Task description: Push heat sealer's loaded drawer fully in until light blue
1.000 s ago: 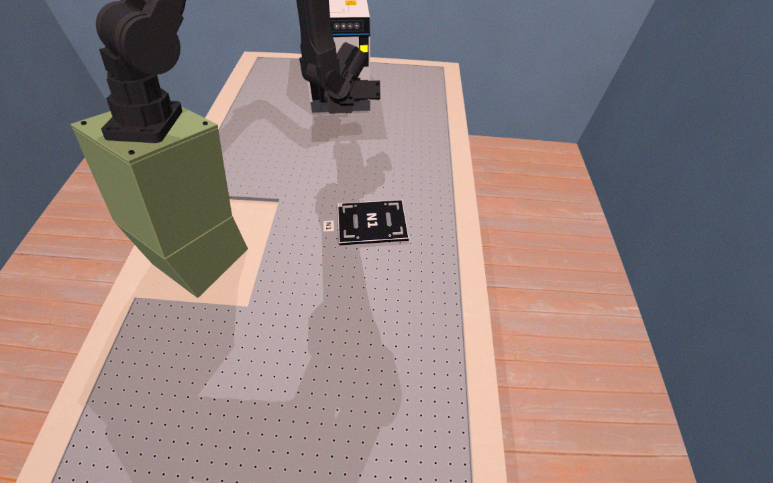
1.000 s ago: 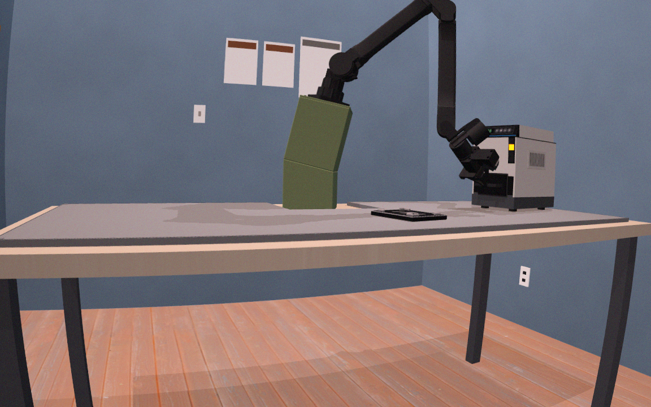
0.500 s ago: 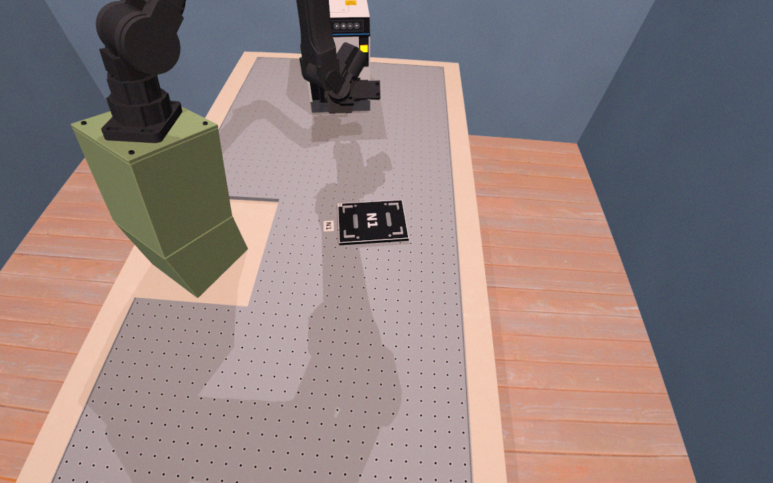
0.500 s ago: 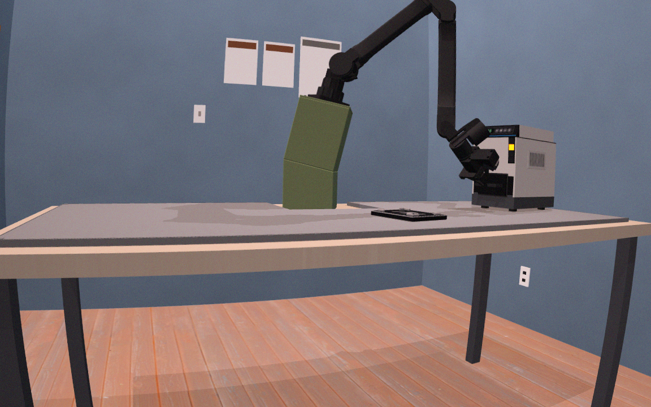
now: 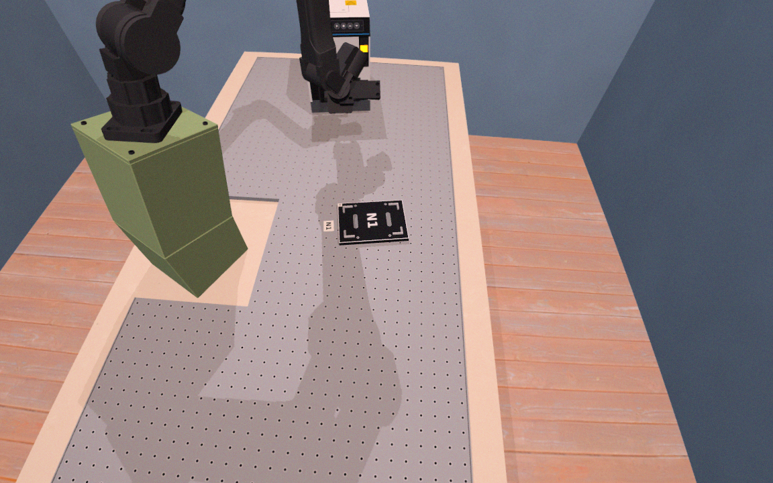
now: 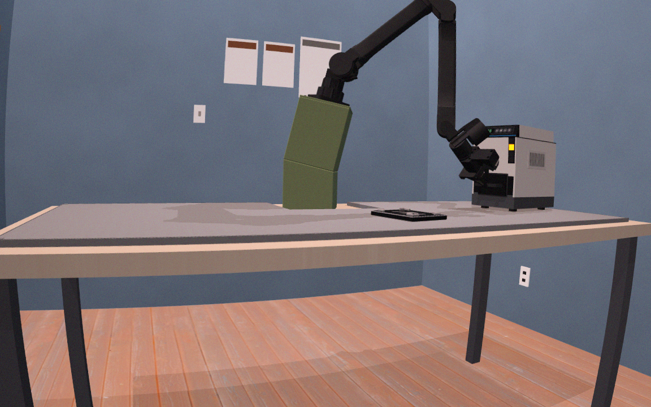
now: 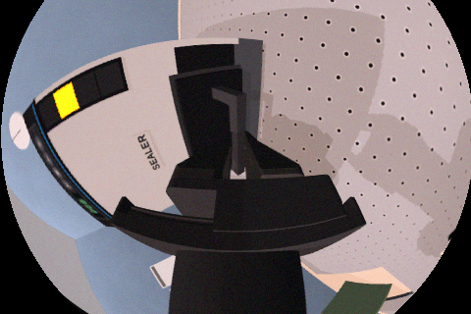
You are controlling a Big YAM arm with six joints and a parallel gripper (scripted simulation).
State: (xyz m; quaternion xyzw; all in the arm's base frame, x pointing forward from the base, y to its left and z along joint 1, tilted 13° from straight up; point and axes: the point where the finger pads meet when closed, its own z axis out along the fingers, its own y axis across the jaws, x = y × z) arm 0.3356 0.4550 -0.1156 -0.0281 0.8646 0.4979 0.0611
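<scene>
Now: the black drawer 11 cm to the left of my hand and 1 cm below it. Round my hand: small white label (40 cm to the right, 9 cm below, 3 cm behind).
</scene>
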